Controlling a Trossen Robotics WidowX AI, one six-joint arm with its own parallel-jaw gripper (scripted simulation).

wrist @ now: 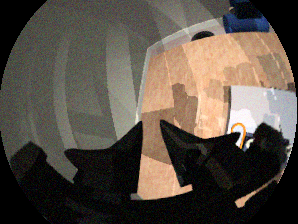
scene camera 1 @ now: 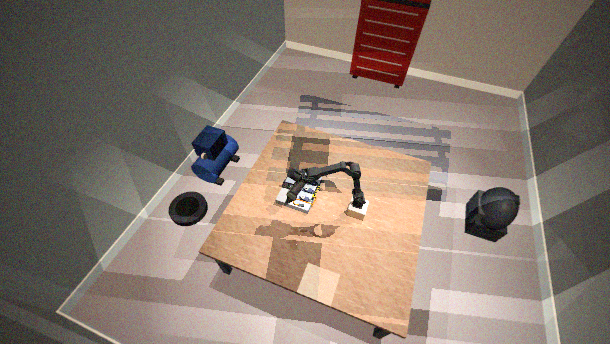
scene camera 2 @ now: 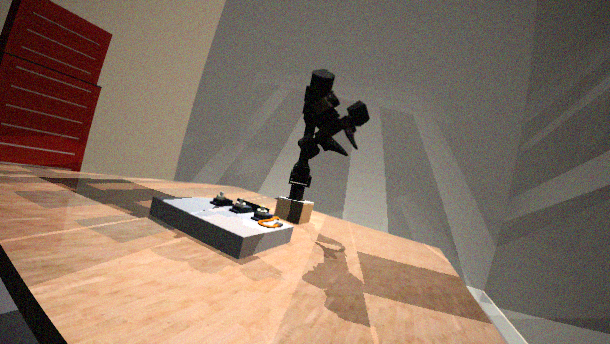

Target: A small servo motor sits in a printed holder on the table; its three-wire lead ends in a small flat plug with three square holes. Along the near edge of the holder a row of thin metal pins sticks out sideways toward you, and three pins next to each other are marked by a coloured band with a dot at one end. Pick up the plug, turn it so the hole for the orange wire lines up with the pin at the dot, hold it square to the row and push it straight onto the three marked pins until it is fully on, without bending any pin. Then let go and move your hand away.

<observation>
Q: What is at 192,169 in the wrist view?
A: My gripper.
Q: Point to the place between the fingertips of my gripper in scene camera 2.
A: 351,151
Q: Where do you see a grey printed holder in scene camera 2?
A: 239,236
</observation>
